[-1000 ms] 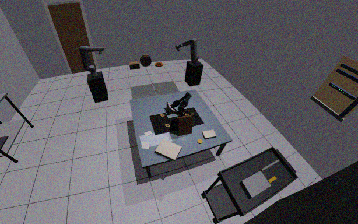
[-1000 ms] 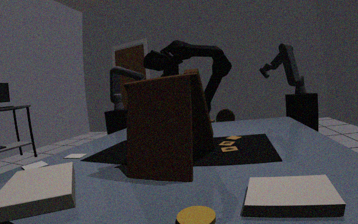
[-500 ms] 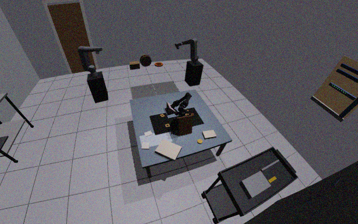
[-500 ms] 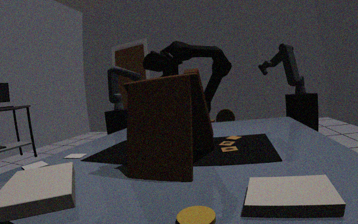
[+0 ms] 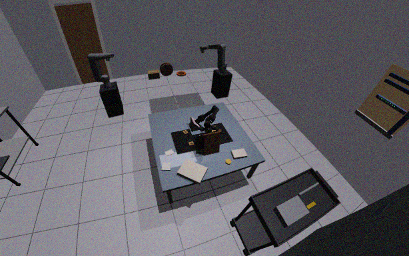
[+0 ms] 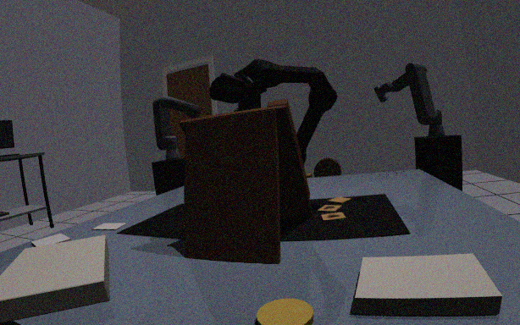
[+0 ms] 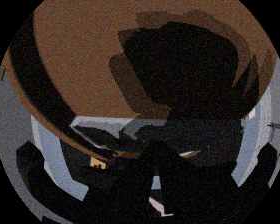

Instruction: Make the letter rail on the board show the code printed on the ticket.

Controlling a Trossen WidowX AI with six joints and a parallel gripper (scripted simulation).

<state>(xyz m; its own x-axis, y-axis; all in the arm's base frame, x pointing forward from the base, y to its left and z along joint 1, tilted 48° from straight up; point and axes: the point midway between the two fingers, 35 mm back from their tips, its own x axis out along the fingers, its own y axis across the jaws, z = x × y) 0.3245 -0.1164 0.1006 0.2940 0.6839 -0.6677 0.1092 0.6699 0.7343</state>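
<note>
The white printed slip lies 80 mm below my gripper tip, 60 mm behind it and 40 mm to the right of it. From my gripper tip the other things lie so: black mat (150 mm below, 140 mm behind, 10 mm to the right); tan letter tile (30 mm to the left, 10 mm ahead); pale block (340 mm ahead, 300 mm to the left, 140 mm below).
</note>
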